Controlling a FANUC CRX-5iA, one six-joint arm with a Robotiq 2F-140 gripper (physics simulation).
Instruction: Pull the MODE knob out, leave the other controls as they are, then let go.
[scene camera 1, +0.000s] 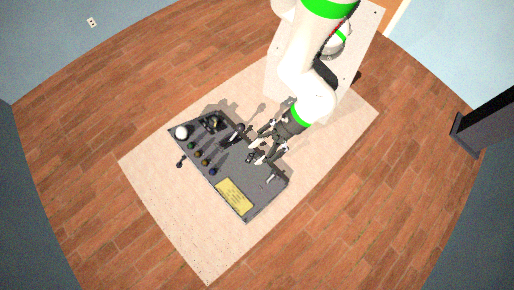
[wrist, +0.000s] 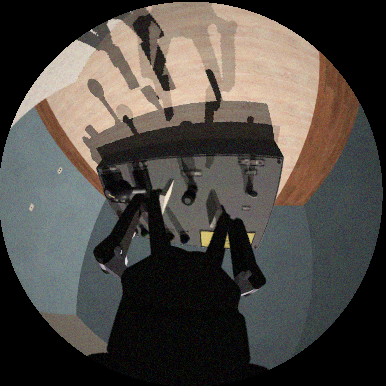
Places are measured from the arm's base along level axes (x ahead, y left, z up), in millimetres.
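Pixels of known places: gripper, fingertip midpoint: (scene camera 1: 254, 155) (wrist: 190, 191).
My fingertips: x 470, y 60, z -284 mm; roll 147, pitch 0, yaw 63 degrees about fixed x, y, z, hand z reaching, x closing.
For each thing: its middle in the pictures, then the offset to it from my fingertips. "pt": a spot on its surface instead.
- MODE knob, body centre: (wrist: 188, 197) (scene camera 1: 250, 156) 16 mm ahead, 7 mm right, 4 mm up
- toggle switch, body centre: (wrist: 251, 192) (scene camera 1: 270, 177) 21 mm ahead, 113 mm left, 9 mm down
- white ball, surface spot: (scene camera 1: 181, 132) pt 160 mm ahead, 254 mm right, 86 mm up
- rotary selector, body centre: (wrist: 111, 191) (scene camera 1: 213, 121) 8 mm ahead, 247 mm right, 13 mm down
- yellow label, surface spot: (scene camera 1: 234, 196) pt 183 mm ahead, 69 mm left, 42 mm up
The MODE knob (scene camera 1: 250, 158) (wrist: 189, 195) is a small black round knob on a stem, standing on the grey sloped control panel (scene camera 1: 245, 182) (wrist: 230, 172). In the wrist view it appears in the gap between the two fingertips, with the panel face behind it. My gripper (scene camera 1: 257, 151) (wrist: 190, 191) is partly open, with pale pads on either side of that gap and nothing held. In the scene view the fingertips are over the panel, close to the knob. The exact depth between pads and knob cannot be told. The knob's label is not readable.
A black-ball lever (scene camera 1: 240, 127) (wrist: 117, 192) stands near one finger. A toggle switch (scene camera 1: 270, 178) (wrist: 251, 191) is on the other side. A white ball (scene camera 1: 181, 132), a rotary selector (scene camera 1: 214, 122), several coloured buttons including a blue one (scene camera 1: 213, 171), and a yellow label (scene camera 1: 234, 196) are on the panel.
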